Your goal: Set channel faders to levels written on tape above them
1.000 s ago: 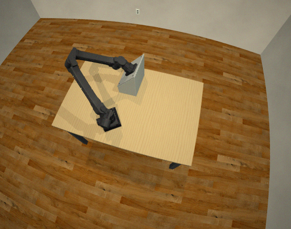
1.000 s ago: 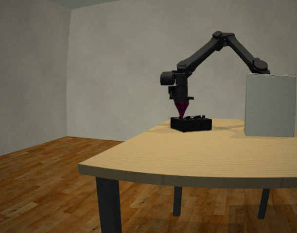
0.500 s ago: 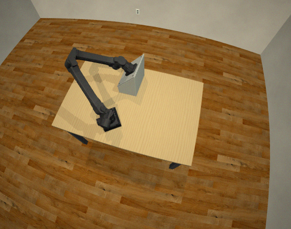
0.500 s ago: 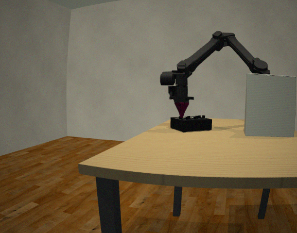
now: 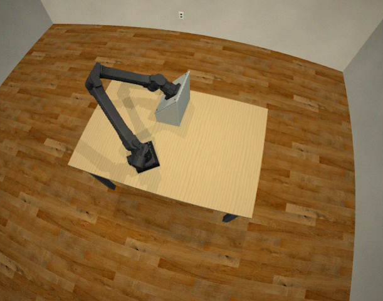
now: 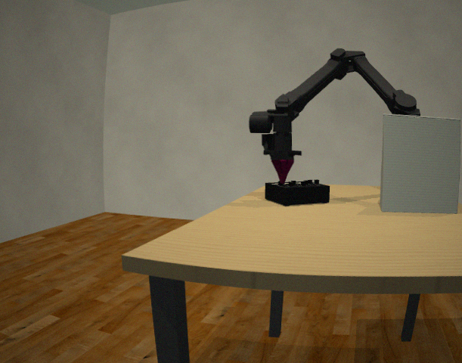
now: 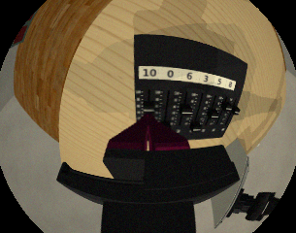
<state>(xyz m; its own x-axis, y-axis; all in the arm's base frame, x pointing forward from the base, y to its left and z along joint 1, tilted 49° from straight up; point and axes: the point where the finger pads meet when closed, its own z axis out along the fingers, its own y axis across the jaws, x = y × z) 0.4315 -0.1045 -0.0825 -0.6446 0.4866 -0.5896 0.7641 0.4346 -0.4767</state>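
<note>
Right now the fader cap is 1 cm to the right of my hand, 1 cm below it and 1 cm ahead of it. Also, from my hand: master cap: 10 cm to the right, 9 cm behind, 1 cm below.
</note>
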